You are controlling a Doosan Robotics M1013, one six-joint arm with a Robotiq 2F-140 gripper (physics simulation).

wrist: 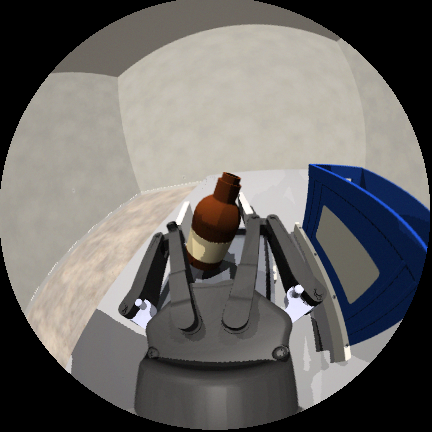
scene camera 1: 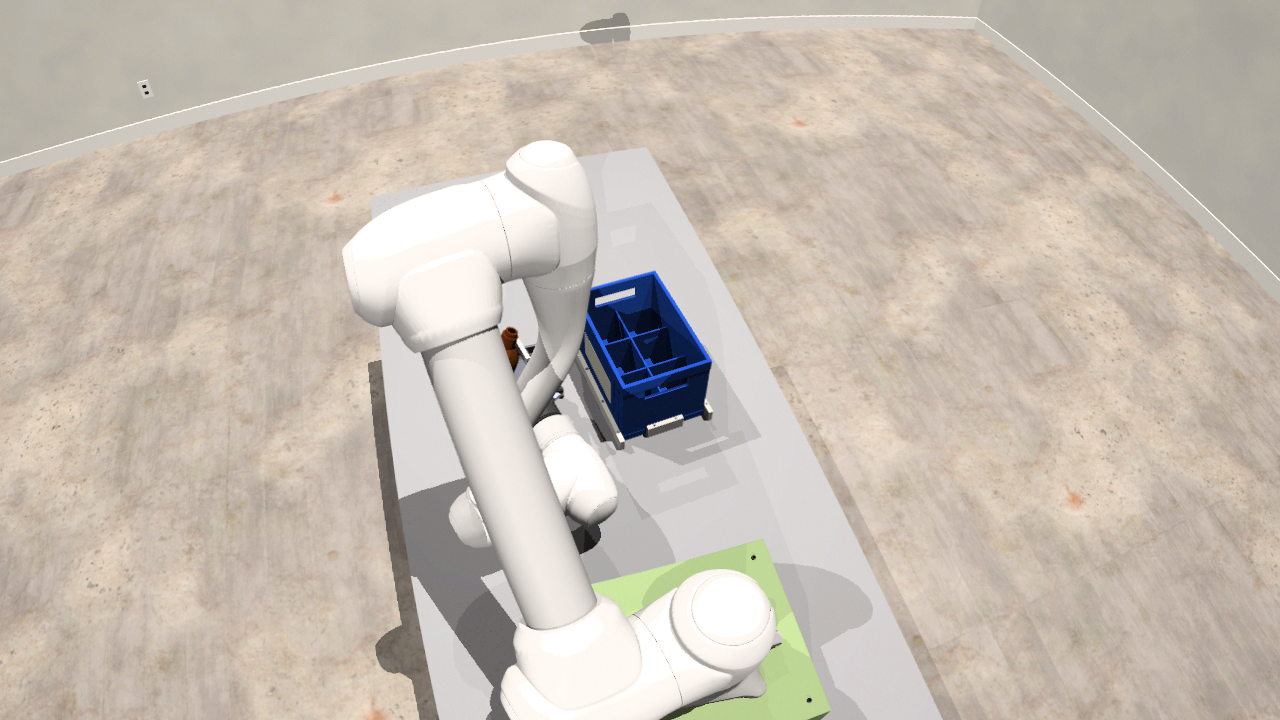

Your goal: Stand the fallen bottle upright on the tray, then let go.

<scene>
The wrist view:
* my gripper: 214, 204
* brown bottle: 216, 217
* grey tray: 226, 270
</scene>
